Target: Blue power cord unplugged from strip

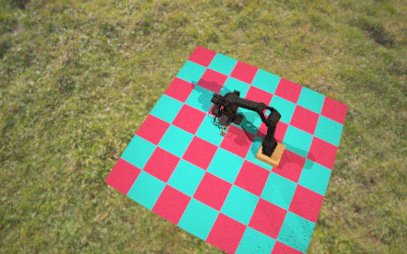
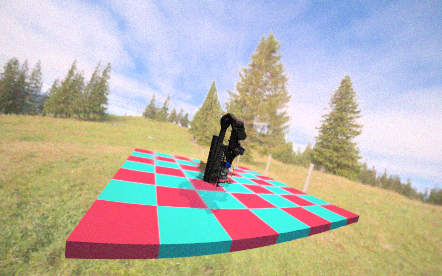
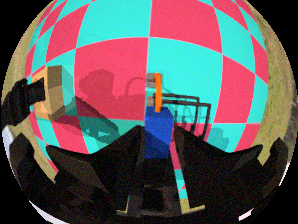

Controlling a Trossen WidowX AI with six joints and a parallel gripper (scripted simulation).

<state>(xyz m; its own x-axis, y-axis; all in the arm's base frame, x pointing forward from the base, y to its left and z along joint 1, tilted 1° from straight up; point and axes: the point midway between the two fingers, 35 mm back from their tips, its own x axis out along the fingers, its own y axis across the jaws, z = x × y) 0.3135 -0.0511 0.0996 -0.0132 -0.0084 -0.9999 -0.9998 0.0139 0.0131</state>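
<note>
My gripper tip is 30 mm to the left of the blue plug.
</note>
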